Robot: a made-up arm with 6 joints. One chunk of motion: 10 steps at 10 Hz.
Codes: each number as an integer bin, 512 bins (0 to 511) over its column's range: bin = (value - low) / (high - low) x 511, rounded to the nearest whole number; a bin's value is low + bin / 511 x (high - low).
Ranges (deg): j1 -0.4..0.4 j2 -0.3..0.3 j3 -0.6..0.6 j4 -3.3..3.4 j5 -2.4..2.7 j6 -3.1..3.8
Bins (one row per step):
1: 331 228 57 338 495 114
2: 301 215 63 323 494 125
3: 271 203 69 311 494 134
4: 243 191 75 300 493 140
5: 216 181 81 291 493 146
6: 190 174 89 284 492 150
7: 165 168 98 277 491 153
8: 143 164 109 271 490 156
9: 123 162 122 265 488 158
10: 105 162 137 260 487 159
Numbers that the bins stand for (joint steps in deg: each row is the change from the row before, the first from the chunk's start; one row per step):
1: 0.118 -0.032 -0.466 1.132 2.540 -1.561
2: 0.071 -0.048 -0.452 0.935 2.530 -1.412
3: 0.024 -0.062 -0.438 0.778 2.530 -1.291
4: -0.020 -0.076 -0.424 0.633 2.520 -1.210
5: -0.062 -0.087 -0.410 0.515 2.520 -1.129
6: -0.103 -0.096 -0.391 0.424 2.510 -1.075
7: -0.142 -0.103 -0.370 0.332 2.500 -1.034
8: -0.176 -0.107 -0.344 0.253 2.490 -0.994
9: -0.207 -0.110 -0.314 0.175 2.470 -0.967
10: -0.236 -0.110 -0.278 0.109 2.460 -0.953

